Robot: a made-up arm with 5 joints.
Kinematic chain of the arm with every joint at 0, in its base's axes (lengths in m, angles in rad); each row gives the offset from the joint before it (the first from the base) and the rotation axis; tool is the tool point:
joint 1: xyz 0 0 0.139 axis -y
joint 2: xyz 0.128 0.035 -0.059 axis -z
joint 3: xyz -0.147 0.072 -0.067 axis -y
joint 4: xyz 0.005 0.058 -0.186 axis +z
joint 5: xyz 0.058 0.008 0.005 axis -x
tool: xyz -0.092 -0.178 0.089
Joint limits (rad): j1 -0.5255..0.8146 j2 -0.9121..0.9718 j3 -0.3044..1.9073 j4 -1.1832..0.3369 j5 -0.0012..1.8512
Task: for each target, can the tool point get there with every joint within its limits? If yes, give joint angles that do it. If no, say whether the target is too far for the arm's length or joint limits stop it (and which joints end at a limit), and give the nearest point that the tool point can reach.
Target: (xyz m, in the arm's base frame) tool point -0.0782 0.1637 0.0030
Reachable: yes | joints -0.2479 0.0773 0.9975 -0.4198 0.9074
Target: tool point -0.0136 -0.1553 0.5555
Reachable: no: joint limits stop it (at a limit: joint 1, joint 2, joint 3, joint 4, joint 5) | nearest point -0.1175 0.0440 0.2104 | short by 0.412 m
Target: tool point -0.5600 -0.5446 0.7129
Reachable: no: too far | nearest point -0.2236 -0.1524 0.0786 | short by 0.818 m
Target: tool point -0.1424 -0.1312 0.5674
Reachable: no: joint limits stop it (at a limit: joint 1, joint 2, joint 3, joint 4, joint 5) | nearest point -0.1175 0.0440 0.2104 | short by 0.398 m
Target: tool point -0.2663 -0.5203 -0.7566
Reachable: no: too far | nearest point -0.0844 -0.1145 -0.1448 | short by 0.756 m
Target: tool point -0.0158 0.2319 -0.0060
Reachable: yes | joints 0.3888 -0.3333 0.5295 -0.4083 1.6858
